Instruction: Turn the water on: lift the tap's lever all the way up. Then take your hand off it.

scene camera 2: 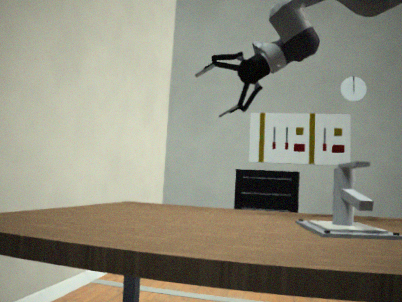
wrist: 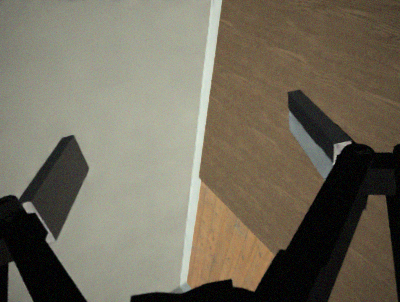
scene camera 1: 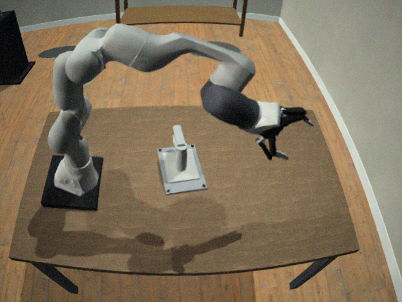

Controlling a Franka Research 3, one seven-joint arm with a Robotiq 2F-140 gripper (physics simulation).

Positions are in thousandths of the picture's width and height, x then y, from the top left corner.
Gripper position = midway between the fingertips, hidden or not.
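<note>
My gripper is visible in scene camera 1 (scene camera 1: 743, 465), as is a base plate (scene camera 1: 494, 611). For scene camera 2: my gripper (scene camera 2: 516, 320). My gripper is also visible in the wrist view (wrist: 459, 439).
</note>
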